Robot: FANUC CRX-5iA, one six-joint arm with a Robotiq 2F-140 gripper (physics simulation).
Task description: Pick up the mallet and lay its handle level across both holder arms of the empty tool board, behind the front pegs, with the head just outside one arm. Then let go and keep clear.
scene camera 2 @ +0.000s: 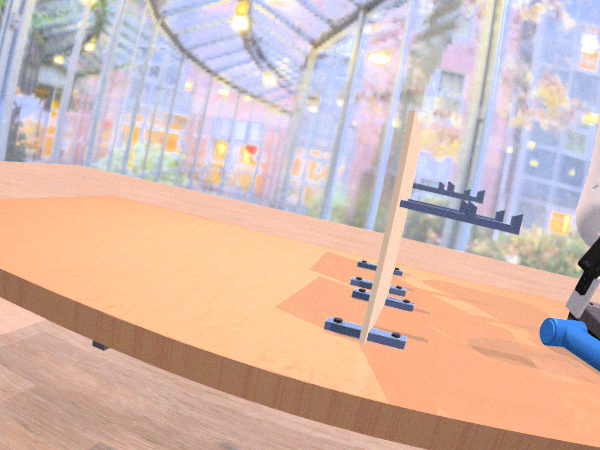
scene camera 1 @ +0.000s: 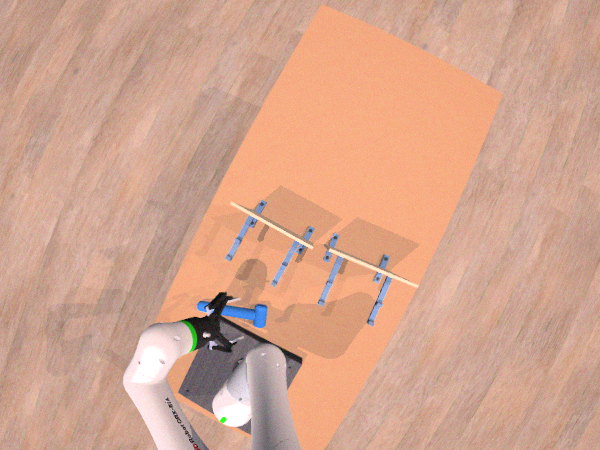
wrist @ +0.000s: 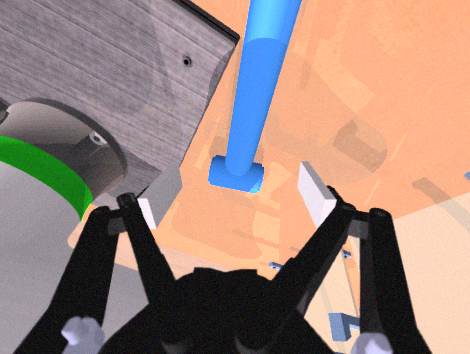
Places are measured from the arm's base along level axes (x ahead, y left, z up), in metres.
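Pixels of known places: gripper, fingertip midpoint: (scene camera 2: 598, 310) (scene camera 1: 238, 317) (wrist: 238, 174); arm's base, origin of the base link: (wrist: 75, 149).
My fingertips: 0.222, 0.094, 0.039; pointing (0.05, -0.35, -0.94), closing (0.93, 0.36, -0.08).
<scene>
Ahead of a thing's pixels: the offset from my fingertips to its top centre, as dx, dy, dz. "*": to the spot under its first point. Level surfaces: height alone.
The blue mallet @[-0.007, +0.044, -0.038] (scene camera 1: 240, 313) (scene camera 2: 568, 334) (wrist: 255, 95) lies beside the dark base plate. In the top scene view its head is at the right and its handle points left. My gripper (scene camera 1: 235, 319) (wrist: 238, 174) is open and empty. From above, one finger crosses over the handle. In the wrist view the head shows between and beyond the fingertips, and the handle runs to the top edge. Two upright boards, a left one (scene camera 1: 270, 224) (scene camera 2: 397, 220) and a right one @[* +0.320, -0.342, +0.239] (scene camera 1: 372, 266), each have two blue-grey holder arms with pegs. All the arms look empty.
The dark base plate (scene camera 1: 210, 370) (wrist: 125, 50) and the arm's white base part (scene camera 1: 232, 405) (wrist: 35, 200) are close to the gripper. Blue feet with dark screws @[* +0.410, +0.041, -0.071] (scene camera 1: 262, 204) (scene camera 2: 365, 334) hold the boards on the orange table top @[dz -0.087] (scene camera 1: 370, 100) (scene camera 2: 150, 250).
</scene>
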